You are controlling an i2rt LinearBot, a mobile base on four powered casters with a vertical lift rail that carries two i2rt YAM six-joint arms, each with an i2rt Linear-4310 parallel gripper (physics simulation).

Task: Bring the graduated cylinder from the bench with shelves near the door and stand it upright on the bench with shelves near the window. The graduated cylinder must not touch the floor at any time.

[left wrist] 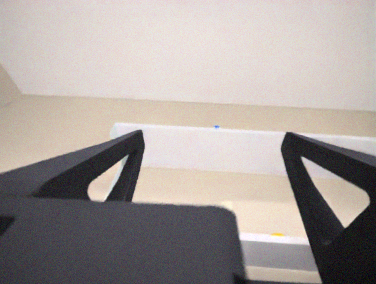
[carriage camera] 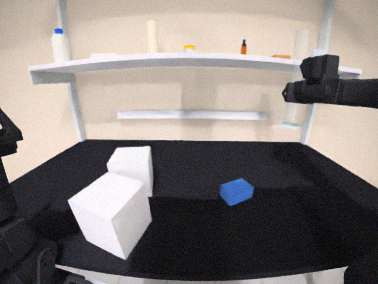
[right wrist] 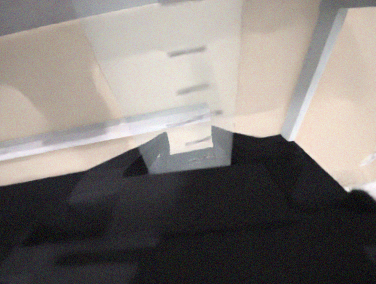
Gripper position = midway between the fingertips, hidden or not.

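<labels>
The right gripper is visible in the carriage camera view (pixel 287 93), and a clear graduated cylinder is visible in the carriage camera view too. The right gripper is also visible in the right wrist view (pixel 189 135), as is the clear graduated cylinder. In the left wrist view the right gripper is out of frame; in the left wrist view the clear graduated cylinder is out of frame. For the clear graduated cylinder, (carriage camera: pixel 300 74) and (right wrist: pixel 174 77) are the same spot.
</labels>
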